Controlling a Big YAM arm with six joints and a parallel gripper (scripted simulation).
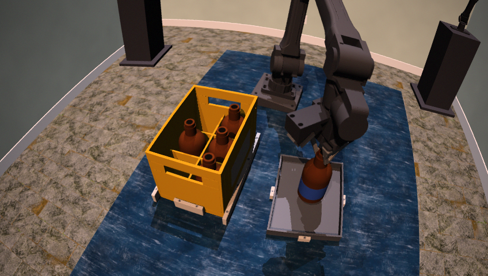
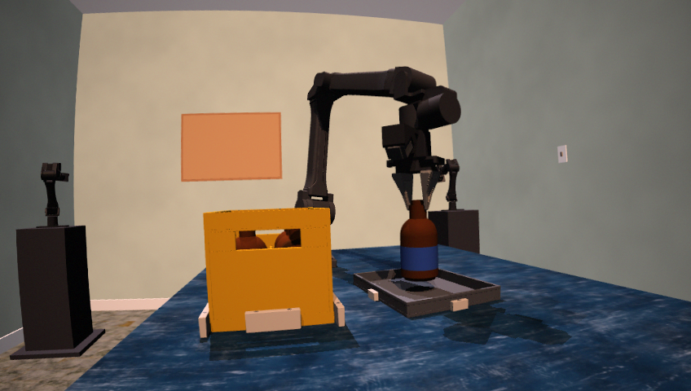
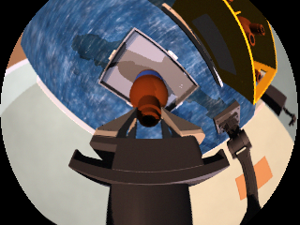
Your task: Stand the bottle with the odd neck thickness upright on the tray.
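Right now my hand is 16 cm above the dark grey tray. From my hand the other things lie so: orange crate (4 cm behind, 28 cm to the right, 9 cm below).
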